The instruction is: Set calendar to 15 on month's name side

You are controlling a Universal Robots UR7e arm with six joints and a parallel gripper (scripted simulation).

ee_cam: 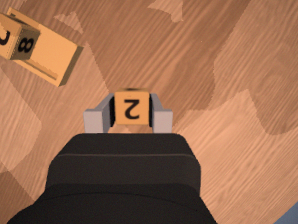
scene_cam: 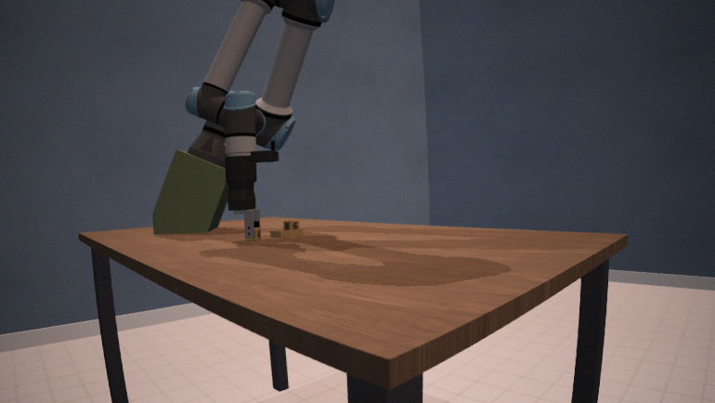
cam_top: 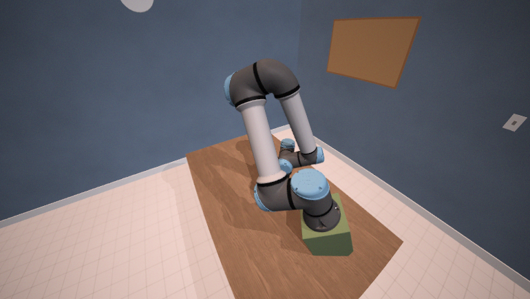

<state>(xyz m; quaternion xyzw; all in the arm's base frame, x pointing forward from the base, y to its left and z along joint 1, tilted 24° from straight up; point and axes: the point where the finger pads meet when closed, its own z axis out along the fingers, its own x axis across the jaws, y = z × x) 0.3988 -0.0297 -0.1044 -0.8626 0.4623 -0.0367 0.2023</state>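
Now: the wooden tray 10 mm behind my hand, 110 mm to the left of it and 20 mm below it. The rest, counted from my hand: wooden cube (10 mm below).
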